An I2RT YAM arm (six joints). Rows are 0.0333 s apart.
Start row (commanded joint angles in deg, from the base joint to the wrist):
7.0 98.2 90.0 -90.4 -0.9 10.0
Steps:
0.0 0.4 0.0 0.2 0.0 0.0
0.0 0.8 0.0 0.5 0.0 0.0
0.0 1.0 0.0 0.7 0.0 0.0
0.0 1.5 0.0 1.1 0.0 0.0
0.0 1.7 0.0 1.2 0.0 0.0
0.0 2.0 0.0 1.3 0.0 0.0
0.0 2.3 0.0 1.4 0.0 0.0
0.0 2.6 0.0 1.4 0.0 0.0
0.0 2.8 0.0 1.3 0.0 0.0
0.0 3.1 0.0 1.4 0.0 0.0
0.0 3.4 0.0 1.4 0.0 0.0
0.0 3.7 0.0 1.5 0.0 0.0
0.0 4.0 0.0 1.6 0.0 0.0
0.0 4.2 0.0 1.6 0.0 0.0
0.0 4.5 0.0 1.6 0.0 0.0
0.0 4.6 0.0 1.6 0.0 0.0
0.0 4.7 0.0 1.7 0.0 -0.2
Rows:
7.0 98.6 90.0 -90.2 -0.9 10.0
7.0 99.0 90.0 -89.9 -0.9 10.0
7.0 99.2 90.0 -89.7 -0.9 10.0
7.0 99.7 90.0 -89.3 -0.9 10.0
7.0 99.9 90.0 -89.2 -0.9 10.0
7.0 100.2 90.0 -89.1 -0.9 10.0
7.0 100.5 90.0 -89.0 -0.9 10.0
7.0 100.8 90.0 -89.0 -0.9 10.0
7.0 101.0 90.0 -89.1 -0.9 10.0
7.0 101.3 90.0 -89.0 -0.9 10.0
7.0 101.6 90.0 -89.0 -0.9 10.0
7.0 101.9 90.0 -88.9 -0.9 10.0
7.0 102.2 90.0 -88.8 -0.9 10.0
7.0 102.4 90.0 -88.8 -0.9 10.0
7.0 102.7 90.0 -88.8 -0.9 10.0
7.0 102.8 90.0 -88.8 -0.9 10.0
7.0 102.9 90.0 -88.7 -0.9 9.8

